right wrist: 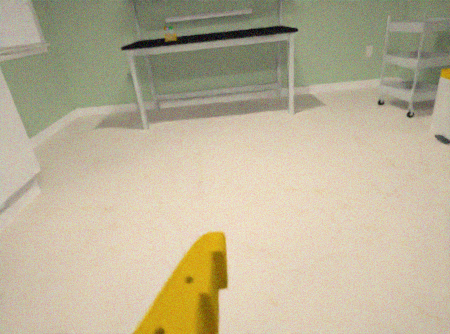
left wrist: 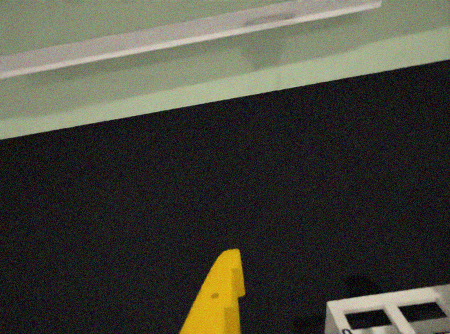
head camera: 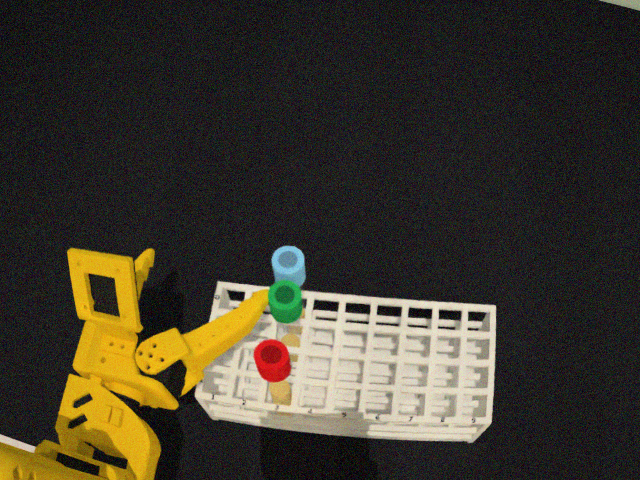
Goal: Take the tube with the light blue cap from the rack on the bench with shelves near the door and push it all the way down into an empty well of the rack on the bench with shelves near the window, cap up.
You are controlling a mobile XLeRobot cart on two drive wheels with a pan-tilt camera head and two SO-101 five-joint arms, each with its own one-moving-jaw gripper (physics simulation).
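Places are measured from the left arm's base along level axes (x right, y ahead, z up), in metres.
Pixels of known places: left hand, its tool point: (left wrist: pixel 241 265) (head camera: pixel 152 256); right hand, its tool point: (right wrist: pixel 225 251).
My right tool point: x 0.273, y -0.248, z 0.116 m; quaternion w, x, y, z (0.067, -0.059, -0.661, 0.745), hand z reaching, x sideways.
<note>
For each thing: its top centre in the pictures, then the offset to it from my right tool point. Level surfaces: height alone.
- tube with the light blue cap, centre of its top: (head camera: pixel 286 258) dx -0.152, dy +0.480, dz -0.009 m
- white rack, centre of its top: (head camera: pixel 351 355) dx -0.114, dy +0.443, dz -0.072 m
- green-capped tube, centre of its top: (head camera: pixel 281 290) dx -0.154, dy +0.458, dz -0.009 m
- red-capped tube, centre of its top: (head camera: pixel 269 355) dx -0.160, dy +0.418, dz -0.009 m
- black bench top, height of its surface: dz -0.129 m
- bench, height of its surface: dz -0.143 m
The tube with the light blue cap (head camera: pixel 288 264) stands upright in the back row of the white rack (head camera: pixel 493 361) (left wrist: pixel 370 298), behind the green-capped tube. The cap sits clear above the rack; its lower part is hidden. My left gripper (head camera: pixel 207 271) is open and empty. One of its jaws reaches over the rack's left end, with the tip right beside the green cap; whether they touch is unclear. In the left wrist view its notched jaw (left wrist: pixel 222 300) shows left of the rack's corner. My right gripper is open, with one notched jaw (right wrist: pixel 200 285) showing over the floor.
A green-capped tube (head camera: pixel 285 302) and a red-capped tube (head camera: pixel 272 360) stand in the same rack on the black bench top (head camera: pixel 413 155) (left wrist: pixel 150 200). Across the room, another bench (right wrist: pixel 240 36) carries a small orange rack (right wrist: pixel 171 37). A cart (right wrist: pixel 419 61) stands at the right, a white cabinet (right wrist: pixel 15 150) at the left.
</note>
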